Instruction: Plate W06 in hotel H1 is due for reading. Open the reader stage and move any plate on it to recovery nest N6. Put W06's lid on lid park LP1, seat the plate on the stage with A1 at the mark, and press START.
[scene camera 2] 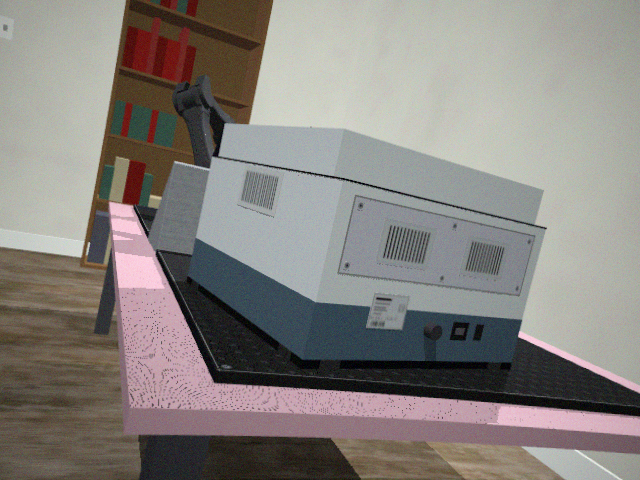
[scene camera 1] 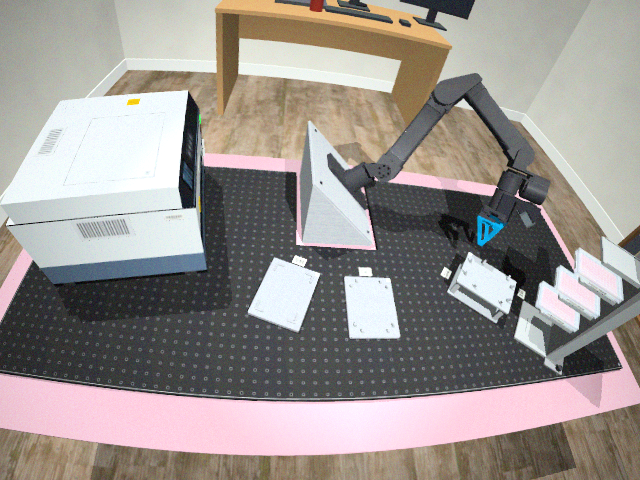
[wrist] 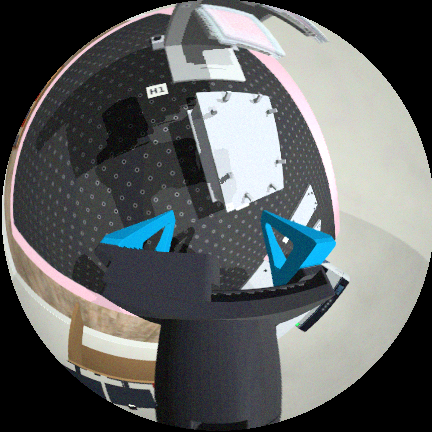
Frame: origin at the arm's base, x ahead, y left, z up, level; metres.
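Seen in the pictures: gripper, fingertip midpoint: (scene camera 1: 483, 242) (wrist: 217, 214); arm's base, link origin: (scene camera 1: 346, 183).
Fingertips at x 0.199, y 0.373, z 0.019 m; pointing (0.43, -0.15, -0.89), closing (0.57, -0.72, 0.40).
Pixels of each thing's top centre, then the offset from my fingertips to it. "pt": a spot on its surface instead.
- raised white platform with pegs, top centre: (wrist: 259, 143) (scene camera 1: 491, 278) dx +0.106, dy -0.001, dz -0.019 m
- Hotel H1, surface spot: (scene camera 1: 599, 325) pt dx +0.311, dy +0.161, dz +0.101 m
- blue reader, top centre: (scene camera 2: 375, 155) (scene camera 1: 109, 134) (wrist: 331, 302) dx -0.062, dy -0.952, dz +0.184 m
- small label reading H1, top centre: (wrist: 156, 89) dx +0.107, dy +0.165, dz -0.095 m
My gripper (scene camera 1: 482, 241) (wrist: 217, 214) is open and empty, blue fingers spread above the black board, near a raised white platform with pegs (scene camera 1: 486, 280) (wrist: 245, 145). Hotel H1 (scene camera 1: 599, 325) stands at the right in scene camera 1. Several pink-filled plates, including one (scene camera 1: 598, 276) (wrist: 240, 27), sit in it; W06 cannot be picked out. The white and blue reader (scene camera 1: 118, 149) (scene camera 2: 429, 155) stands at the left; its stage and START do not show. Two low white pads, one with corner marks (scene camera 1: 285, 294) and one with pegs (scene camera 1: 372, 308), lie mid-board; their labels are unreadable.
The grey wedge-shaped arm base (scene camera 1: 330, 211) stands between the reader and the hotel. A small label reading H1 (wrist: 157, 90) lies by the hotel. A pink table edge (scene camera 1: 310, 423) borders the board. A wooden desk (scene camera 1: 336, 25) stands behind, beyond the table.
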